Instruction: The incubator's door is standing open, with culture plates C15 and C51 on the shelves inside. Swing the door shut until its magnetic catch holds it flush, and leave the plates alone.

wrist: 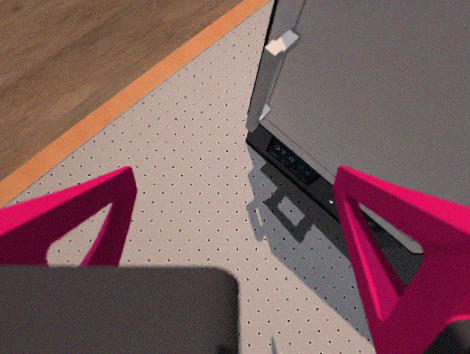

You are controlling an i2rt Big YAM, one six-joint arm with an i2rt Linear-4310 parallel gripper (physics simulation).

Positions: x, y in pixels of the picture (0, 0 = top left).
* my gripper: 234, 177
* incubator door: 376, 93
